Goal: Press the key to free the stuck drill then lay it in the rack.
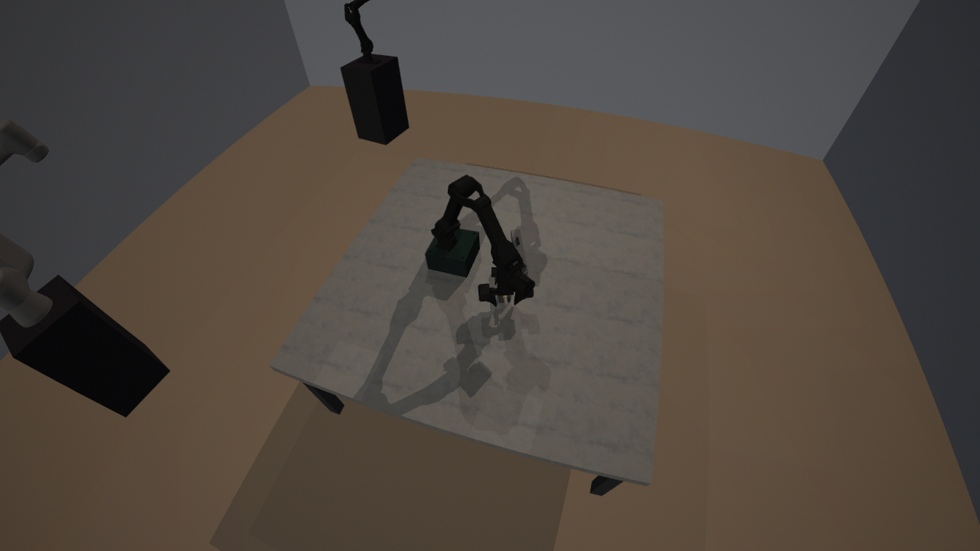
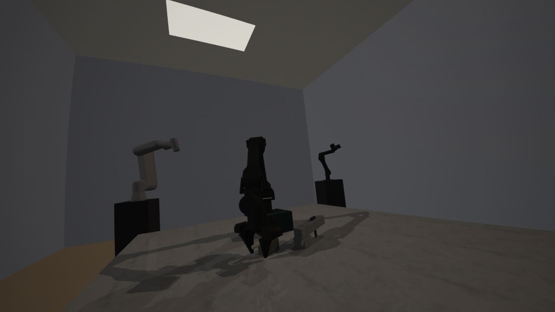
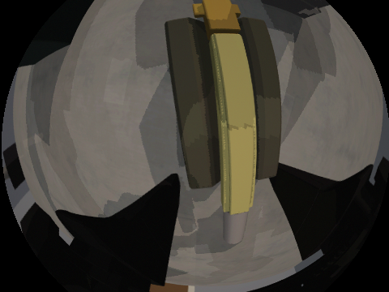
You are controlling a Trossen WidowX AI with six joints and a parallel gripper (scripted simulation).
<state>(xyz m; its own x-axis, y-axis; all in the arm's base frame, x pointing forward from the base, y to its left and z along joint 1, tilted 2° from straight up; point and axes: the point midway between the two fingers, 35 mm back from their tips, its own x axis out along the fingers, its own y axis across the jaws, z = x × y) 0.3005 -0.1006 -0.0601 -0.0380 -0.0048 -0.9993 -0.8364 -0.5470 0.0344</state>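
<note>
My gripper tip is 2 cm past the drill, 3 cm to the right of it and 4 cm below it. Round my gripper tip: rack (3 cm behind, 4 cm to the left, 1 cm above).
</note>
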